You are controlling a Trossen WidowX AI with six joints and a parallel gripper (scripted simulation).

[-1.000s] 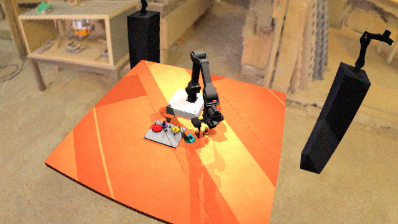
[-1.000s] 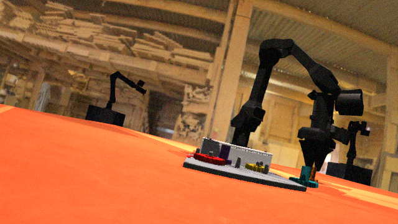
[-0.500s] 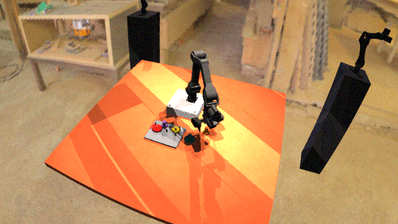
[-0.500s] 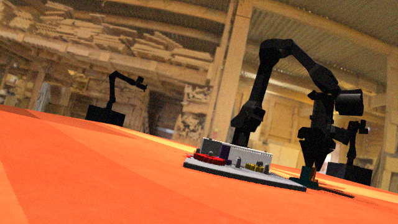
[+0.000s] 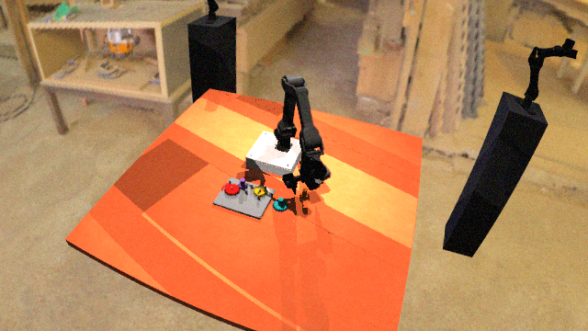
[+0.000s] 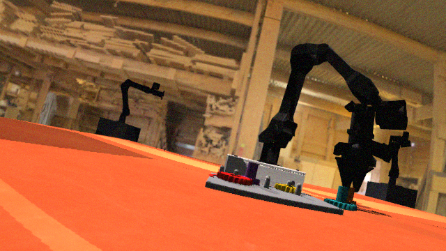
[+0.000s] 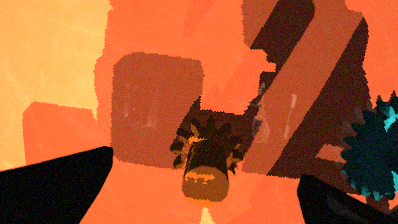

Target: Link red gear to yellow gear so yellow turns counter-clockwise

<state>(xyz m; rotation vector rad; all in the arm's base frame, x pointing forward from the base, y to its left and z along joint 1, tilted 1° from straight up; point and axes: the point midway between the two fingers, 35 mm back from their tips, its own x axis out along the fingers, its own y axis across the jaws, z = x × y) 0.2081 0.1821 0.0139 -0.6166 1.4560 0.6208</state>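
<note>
My gripper tip is now 10 mm above the orange gear. From my gripper tip the other things lie so: yellow gear: 60 mm ahead, 170 mm to the right, 10 mm below; grey board: 110 mm ahead, 220 mm to the right, 20 mm below; cyan gear: 90 mm ahead, 70 mm to the right, 10 mm below.
</note>
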